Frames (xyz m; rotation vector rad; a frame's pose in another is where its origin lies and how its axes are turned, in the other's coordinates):
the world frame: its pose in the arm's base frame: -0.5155 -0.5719 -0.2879 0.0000 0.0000 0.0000
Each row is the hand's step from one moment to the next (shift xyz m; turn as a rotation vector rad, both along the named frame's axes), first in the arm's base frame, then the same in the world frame.
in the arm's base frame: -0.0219 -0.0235 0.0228 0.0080 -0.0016 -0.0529
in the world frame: -0.0219 -0.0235 0.0228 0.0080 -0.0016 -0.0529
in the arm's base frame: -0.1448 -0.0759 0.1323 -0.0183 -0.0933 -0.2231
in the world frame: -0.1448 -0.0759 0.1323 -0.0183 -0.0933 -0.2231
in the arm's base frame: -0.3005 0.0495 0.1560 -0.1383 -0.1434 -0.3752
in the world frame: -0.3005 0.0495 0.1560 -0.1383 -0.1434 -0.3752
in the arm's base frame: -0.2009 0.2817 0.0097 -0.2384 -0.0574 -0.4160
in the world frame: -0.2009 0.2817 0.0097 -0.2384 -0.0574 -0.4160
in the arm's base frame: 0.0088 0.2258 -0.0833 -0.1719 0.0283 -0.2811
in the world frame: 0.0088 0.2258 -0.0833 -0.1719 0.0283 -0.2811
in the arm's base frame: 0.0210 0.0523 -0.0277 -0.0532 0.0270 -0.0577
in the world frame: 0.0210 0.0523 -0.0277 -0.0532 0.0270 -0.0577
